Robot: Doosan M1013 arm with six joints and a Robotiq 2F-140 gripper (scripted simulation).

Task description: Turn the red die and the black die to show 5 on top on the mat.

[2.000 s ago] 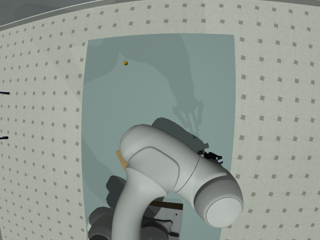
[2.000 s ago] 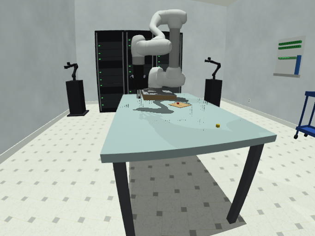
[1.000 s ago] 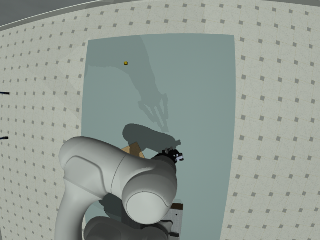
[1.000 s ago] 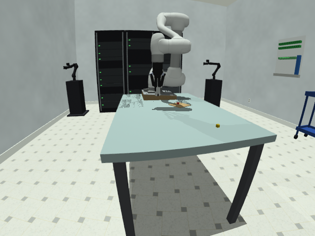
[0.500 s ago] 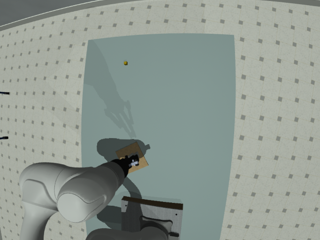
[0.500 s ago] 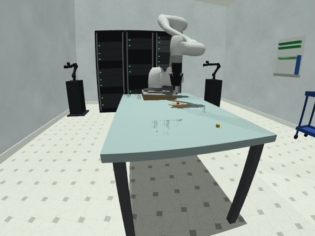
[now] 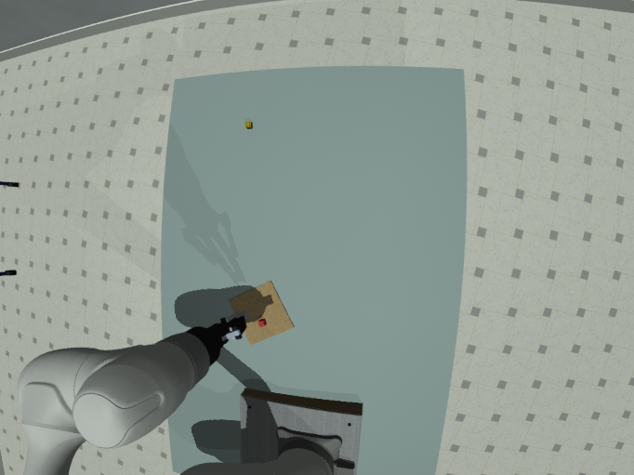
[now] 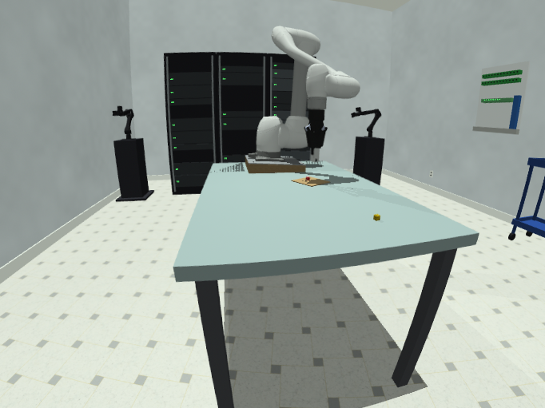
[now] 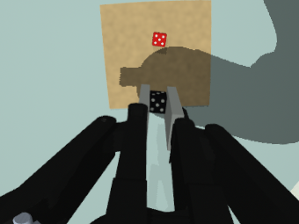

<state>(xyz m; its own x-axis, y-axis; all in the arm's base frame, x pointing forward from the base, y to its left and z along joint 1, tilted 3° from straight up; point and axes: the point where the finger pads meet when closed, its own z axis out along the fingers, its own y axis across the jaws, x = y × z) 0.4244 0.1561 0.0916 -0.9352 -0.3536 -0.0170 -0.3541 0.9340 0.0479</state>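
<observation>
Right now my hand is 2 cm past the tan mat, 1 cm to the left of it and 14 cm above it. Round my hand: black die 3 cm below; then yellow die 49 cm ahead, 4 cm to the left, 13 cm below; then red die 4 cm behind, 2 cm to the right, 13 cm below.
</observation>
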